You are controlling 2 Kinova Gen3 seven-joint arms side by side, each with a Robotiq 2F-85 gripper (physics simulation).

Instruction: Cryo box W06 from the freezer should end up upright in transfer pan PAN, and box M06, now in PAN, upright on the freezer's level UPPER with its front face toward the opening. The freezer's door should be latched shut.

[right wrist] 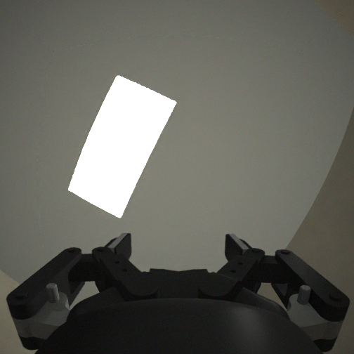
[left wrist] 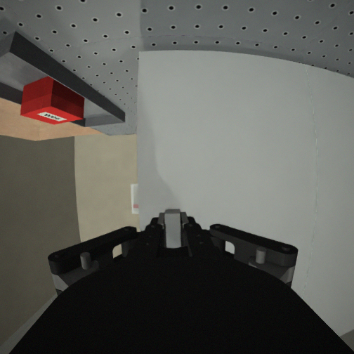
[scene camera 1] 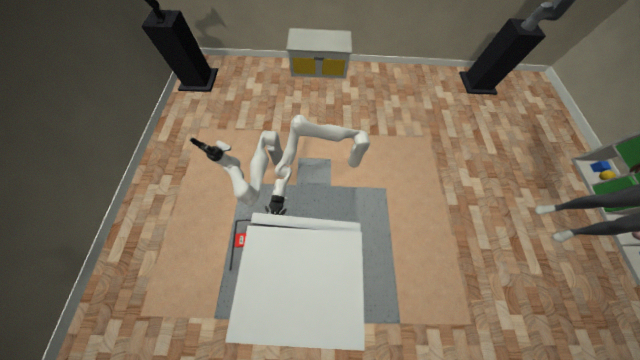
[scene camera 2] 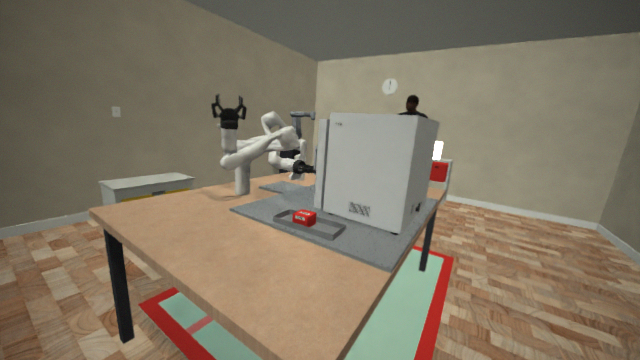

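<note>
A red cryo box (scene camera 1: 240, 240) (scene camera 2: 304, 218) (left wrist: 50, 102) sits upright in the grey transfer pan (scene camera 1: 231, 252) (scene camera 2: 340, 231) (left wrist: 65, 65); its label seems to read W06. Box M06 does not show; the freezer's inside is hidden. The white freezer (scene camera 1: 300, 285) (scene camera 2: 372, 165) has its door (scene camera 1: 306, 221) (scene camera 2: 321, 165) (left wrist: 225, 135) against or very near its body, with a thin dark seam. I cannot tell whether it is latched. My left gripper (scene camera 1: 275, 212) (scene camera 2: 312, 169) (left wrist: 172, 221) is at the door's front, shut on its light grey handle. My right gripper (scene camera 1: 193, 140) (scene camera 2: 229, 100) (right wrist: 177, 244) is open and empty, raised away from the freezer.
The pan and freezer stand on a grey perforated mat (scene camera 1: 380, 270) (scene camera 2: 260, 205) on the wooden table (scene camera 1: 425, 240) (scene camera 2: 200, 250). The pan lies beside the freezer, at its left in scene camera 1. The two arms are close together in front of the door.
</note>
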